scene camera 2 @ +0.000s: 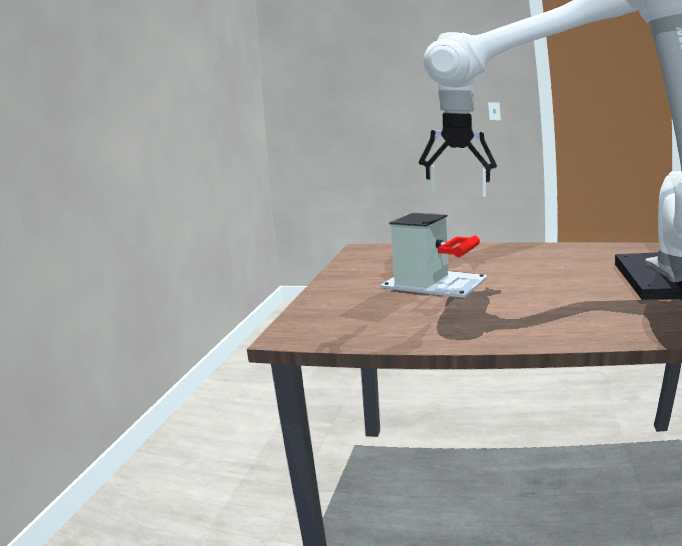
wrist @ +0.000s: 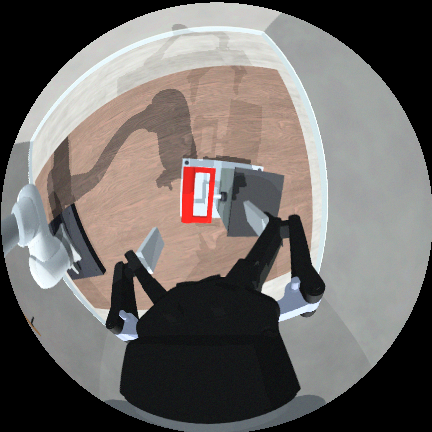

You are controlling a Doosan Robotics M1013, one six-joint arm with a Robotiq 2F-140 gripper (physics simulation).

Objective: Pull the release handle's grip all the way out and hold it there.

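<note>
Shown in the pictures are the gripper and a base plate.
</note>
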